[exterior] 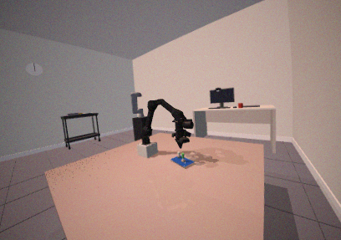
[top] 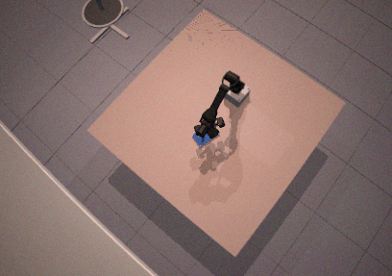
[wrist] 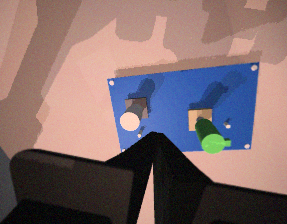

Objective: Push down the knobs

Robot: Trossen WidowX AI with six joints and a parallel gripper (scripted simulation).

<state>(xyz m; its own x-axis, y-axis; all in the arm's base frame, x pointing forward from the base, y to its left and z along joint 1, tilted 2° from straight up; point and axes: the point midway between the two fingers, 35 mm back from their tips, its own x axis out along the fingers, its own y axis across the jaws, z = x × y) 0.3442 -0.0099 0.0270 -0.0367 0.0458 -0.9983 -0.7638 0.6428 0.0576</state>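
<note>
The green knob lies 3 cm ahead of my gripper tip, 4 cm to the right of it and 4 cm below it. From my gripper tip the other things lie so: pale grey knob 2 cm behind, 1 cm to the left, 5 cm below.
</note>
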